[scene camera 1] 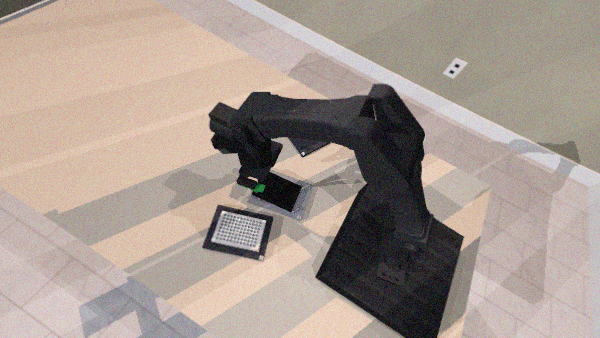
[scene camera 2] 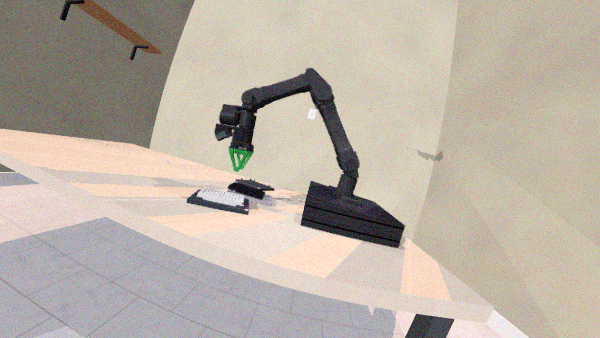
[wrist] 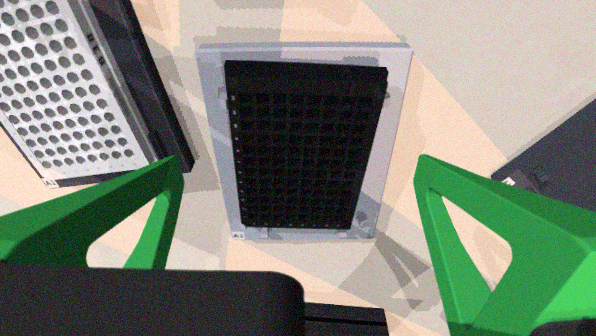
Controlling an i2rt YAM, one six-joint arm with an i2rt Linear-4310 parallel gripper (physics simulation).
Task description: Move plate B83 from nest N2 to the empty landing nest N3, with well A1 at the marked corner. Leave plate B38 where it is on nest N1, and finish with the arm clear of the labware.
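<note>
A black well plate [scene camera 1: 280, 192] [scene camera 2: 246, 190] [wrist: 300, 155] sits on the light grey nest [scene camera 1: 303, 200] [scene camera 2: 266, 201] [wrist: 212, 125], whose A1 tag is at its lower left in the wrist view. A white well plate [scene camera 1: 239, 229] [scene camera 2: 222, 196] [wrist: 65, 100] sits on a dark nest [scene camera 1: 231, 252] [scene camera 2: 220, 207] [wrist: 155, 100]. Another dark nest [scene camera 1: 311, 146] [wrist: 565, 150] shows partly, with no plate on the visible part. I cannot read the plate labels or the nest numbers surely. My gripper [scene camera 1: 258, 188] [scene camera 2: 237, 169] [wrist: 298, 168] is open and empty, raised above the black plate.
The robot's black base [scene camera 1: 350, 280] [scene camera 2: 350, 215] stands on the table to the right of the nests in both scene views. The white plate's nest lies close beside the light grey nest. The arm hides part of the far dark nest in scene camera 1.
</note>
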